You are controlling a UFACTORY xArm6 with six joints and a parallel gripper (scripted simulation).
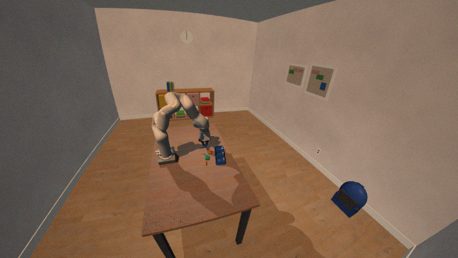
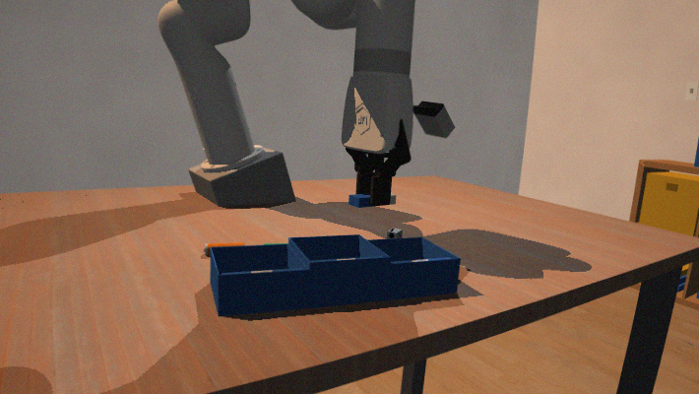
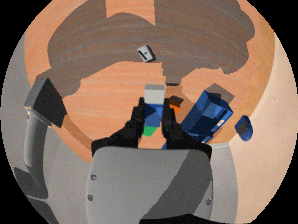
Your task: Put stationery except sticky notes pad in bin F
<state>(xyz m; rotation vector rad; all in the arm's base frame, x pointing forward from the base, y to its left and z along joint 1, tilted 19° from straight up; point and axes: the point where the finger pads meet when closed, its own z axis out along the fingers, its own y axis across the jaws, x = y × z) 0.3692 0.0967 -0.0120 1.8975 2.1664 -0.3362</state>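
Right now the grey-white sharpener is 20 mm behind my hand, 60 mm to the left of it and 70 mm below it. The rest, counted from my hand: orange block (40 mm ahead, 60 mm to the right, 70 mm below); thin green stick (10 mm behind, 70 mm to the right, 80 mm below); blue-and-white piece (10 mm to the left, 20 mm below).
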